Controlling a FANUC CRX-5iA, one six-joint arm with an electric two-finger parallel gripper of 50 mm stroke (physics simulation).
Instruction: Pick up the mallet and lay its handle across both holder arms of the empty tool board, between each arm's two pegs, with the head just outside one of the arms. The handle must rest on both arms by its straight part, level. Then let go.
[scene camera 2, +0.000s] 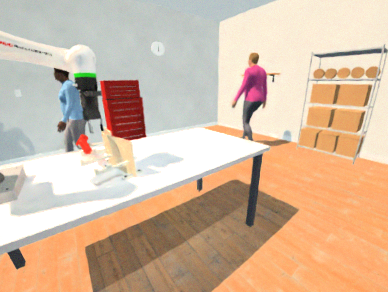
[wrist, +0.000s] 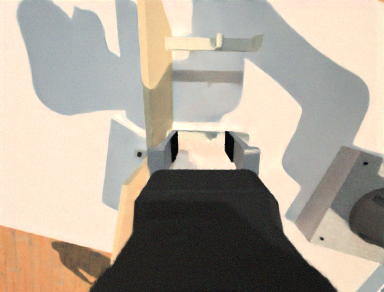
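Where they show: gripper, fingertip midpoint: (scene camera 2: 97, 132) (wrist: 201, 141); arm's base, origin of the base link: (wrist: 380, 215).
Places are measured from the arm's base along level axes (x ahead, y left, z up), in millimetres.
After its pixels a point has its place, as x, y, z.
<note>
The mallet's red head (scene camera 2: 84, 144) @[448, 24, 65] shows in the scene view beside the tool boards; the mallet does not show in the wrist view. The empty tool board (scene camera 2: 123, 156) @[551, -266, 36] (wrist: 156, 55) @[550, -264, 85] stands upright. In the wrist view one holder arm (wrist: 195, 43) @[501, -306, 19] with pegs reaches right from it. A second pale strip, seemingly its other arm, lies across just beyond the fingertips, partly hidden. The other board (wrist: 132, 200) @[575, -31, 99] shows at the lower left, mostly hidden by the gripper body. My gripper (scene camera 2: 94, 128) @[476, -170, 164] (wrist: 201, 141) @[476, -170, 164] is open and empty, pointing down above the boards, its left finger beside the empty board's panel.
A grey metal fixture (scene camera 2: 16, 189) @[110, -113, -28] (wrist: 327, 196) @[125, -22, -20] with a dark round part stands on the white table (scene camera 2: 200, 150) @[1068, -338, -59], right in the wrist view. A red tool cabinet (scene camera 2: 122, 110) and two people stand behind the table. A shelf rack (scene camera 2: 305, 100) stands at the far right.
</note>
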